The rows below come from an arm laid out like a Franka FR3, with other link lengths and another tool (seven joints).
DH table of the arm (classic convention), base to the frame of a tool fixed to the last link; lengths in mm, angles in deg. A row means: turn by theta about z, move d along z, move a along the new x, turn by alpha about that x. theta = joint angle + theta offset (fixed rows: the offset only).
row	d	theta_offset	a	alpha
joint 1	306.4	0.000	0.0	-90.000
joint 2	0.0	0.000	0.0	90.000
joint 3	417.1	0.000	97.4	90.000
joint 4	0.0	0.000	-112.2	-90.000
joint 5	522.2	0.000	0.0	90.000
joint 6	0.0	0.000	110.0	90.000
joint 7	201.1	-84.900	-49.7	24.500
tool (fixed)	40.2	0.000	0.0	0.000
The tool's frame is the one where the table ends.
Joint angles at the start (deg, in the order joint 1, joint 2, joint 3, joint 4, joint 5, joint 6, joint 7): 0.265 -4.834 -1.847 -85.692 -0.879 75.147 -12.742
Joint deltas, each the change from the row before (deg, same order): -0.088 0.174 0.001 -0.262 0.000 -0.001 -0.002; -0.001 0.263 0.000 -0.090 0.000 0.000 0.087; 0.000 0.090 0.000 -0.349 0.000 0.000 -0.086; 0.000 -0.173 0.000 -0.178 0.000 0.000 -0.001; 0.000 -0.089 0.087 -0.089 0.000 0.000 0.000; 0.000 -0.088 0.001 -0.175 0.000 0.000 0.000; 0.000 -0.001 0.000 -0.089 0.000 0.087 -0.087; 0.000 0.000 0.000 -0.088 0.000 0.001 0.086; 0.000 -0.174 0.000 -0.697 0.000 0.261 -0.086; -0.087 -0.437 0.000 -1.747 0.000 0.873 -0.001; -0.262 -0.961 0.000 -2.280 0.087 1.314 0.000; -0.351 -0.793 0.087 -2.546 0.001 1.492 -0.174
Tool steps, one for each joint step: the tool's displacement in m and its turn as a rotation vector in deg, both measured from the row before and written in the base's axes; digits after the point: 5 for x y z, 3 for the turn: 0.00076 -0.00094 -0.00455 0.007 0.437 -0.084; 0.00151 0.00002 -0.00381 -0.008 0.352 -0.087; 0.00027 0.00000 -0.00449 0.020 0.440 0.086; -0.00128 0.00001 0.00014 0.006 0.005 0.001; -0.00055 0.00101 0.00011 -0.004 0.000 0.087; -0.00075 0.00002 -0.00077 0.005 0.087 0.001; 0.00035 -0.00002 -0.00078 0.011 0.002 0.088; -0.00017 0.00002 -0.00087 -0.008 0.086 -0.085; -0.00071 -0.00001 -0.00474 0.023 0.263 0.090; -0.00133 -0.00095 -0.01165 0.024 0.437 -0.070; -0.00380 -0.00248 -0.01094 0.114 0.002 -0.232; -0.00277 -0.00281 -0.01539 0.047 0.261 -0.068
